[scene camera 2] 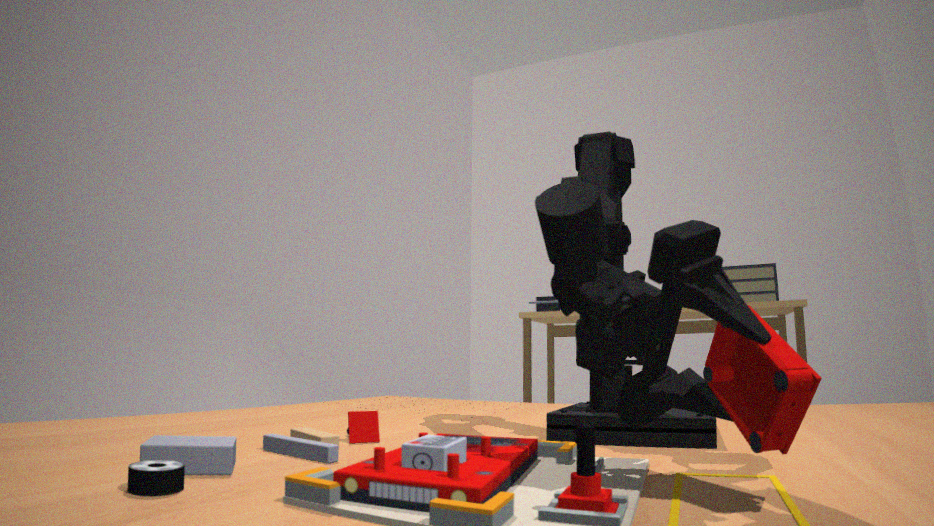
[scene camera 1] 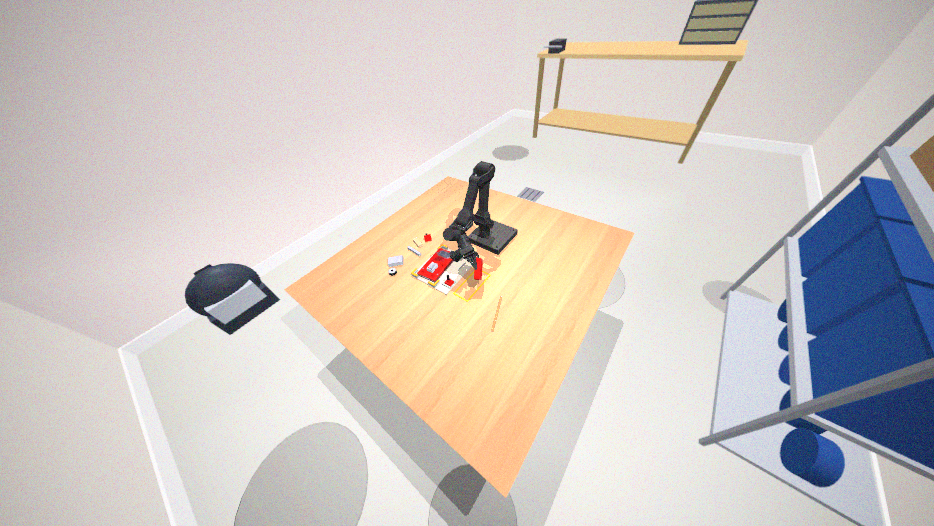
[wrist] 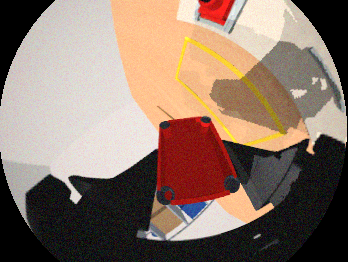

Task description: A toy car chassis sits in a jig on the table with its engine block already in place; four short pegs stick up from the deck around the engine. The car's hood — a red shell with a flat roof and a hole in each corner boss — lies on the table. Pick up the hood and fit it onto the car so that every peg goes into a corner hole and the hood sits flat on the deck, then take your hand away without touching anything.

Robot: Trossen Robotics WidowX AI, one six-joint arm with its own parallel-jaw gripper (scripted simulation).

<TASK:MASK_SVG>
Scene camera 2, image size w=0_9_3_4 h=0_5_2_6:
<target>my gripper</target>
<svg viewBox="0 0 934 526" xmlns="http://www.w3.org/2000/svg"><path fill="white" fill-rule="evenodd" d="M703 221L691 220L662 228L654 233L647 272L650 280L659 284L662 283L661 289L646 282L646 274L639 270L627 273L619 268L606 270L594 282L585 282L578 289L578 308L581 310L581 313L579 314L576 334L576 364L579 367L612 380L627 357L638 358L642 355L646 356L642 371L624 380L623 390L618 403L618 417L636 431L671 408L684 409L733 422L708 383L704 381L705 379L695 373L690 367L678 374L677 371L667 365L682 307L704 313L718 323L722 323L729 329L757 343L767 344L772 338L754 312L747 306L747 303L742 300L727 274L722 270L723 259L721 256L716 255L721 236L719 227Z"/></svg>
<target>red hood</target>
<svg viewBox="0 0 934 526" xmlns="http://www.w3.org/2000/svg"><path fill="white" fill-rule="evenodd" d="M747 305L770 333L771 340L767 344L760 344L743 337L722 323L718 323L703 370L704 381L708 383L713 393L721 402L720 404L724 406L724 409L728 412L740 433L743 434L753 452L762 453L780 450L781 454L787 454L822 378L755 310Z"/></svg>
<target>grey engine block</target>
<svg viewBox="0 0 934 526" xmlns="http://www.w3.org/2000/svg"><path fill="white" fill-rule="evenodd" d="M401 445L402 468L447 472L448 454L459 454L459 463L464 463L467 457L467 438L463 436L427 434Z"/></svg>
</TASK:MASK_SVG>
